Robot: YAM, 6 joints.
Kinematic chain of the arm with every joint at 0, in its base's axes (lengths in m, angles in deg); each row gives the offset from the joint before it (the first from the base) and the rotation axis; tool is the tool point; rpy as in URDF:
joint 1: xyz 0 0 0.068 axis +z
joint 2: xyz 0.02 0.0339 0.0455 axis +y
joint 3: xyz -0.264 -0.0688 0 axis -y
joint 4: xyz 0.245 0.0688 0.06 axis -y
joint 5: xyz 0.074 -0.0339 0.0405 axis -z
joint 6: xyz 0.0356 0 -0.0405 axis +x
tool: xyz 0 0 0 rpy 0 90 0
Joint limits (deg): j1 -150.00..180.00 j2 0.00..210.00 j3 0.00..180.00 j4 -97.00..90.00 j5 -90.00..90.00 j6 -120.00..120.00
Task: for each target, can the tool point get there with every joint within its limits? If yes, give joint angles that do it. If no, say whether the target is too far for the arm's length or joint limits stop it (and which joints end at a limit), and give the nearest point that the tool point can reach.
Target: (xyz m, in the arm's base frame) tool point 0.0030 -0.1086 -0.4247
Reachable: no: joint limits stop it (at a limit: joint 2) | nearest point 0.0036 -0.1307 -0.3606 | short by 0.068 m
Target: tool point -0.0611 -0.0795 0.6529
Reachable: yes | joints 63.35 45.88 109.70 20.08 -32.24 75.19
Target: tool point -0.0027 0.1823 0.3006
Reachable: yes | joints 88.58 51.47 18.52 68.63 -11.70 -98.62
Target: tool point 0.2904 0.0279 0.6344
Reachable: yes | joints 8.16 101.54 126.42 53.49 22.52 98.98
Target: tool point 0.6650 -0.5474 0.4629
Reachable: no: too far | nearest point 0.4617 -0.3800 0.3535 | short by 0.285 m
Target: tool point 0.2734 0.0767 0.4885
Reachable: yes | joints 18.59 73.85 77.82 20.76 24.01 -42.81
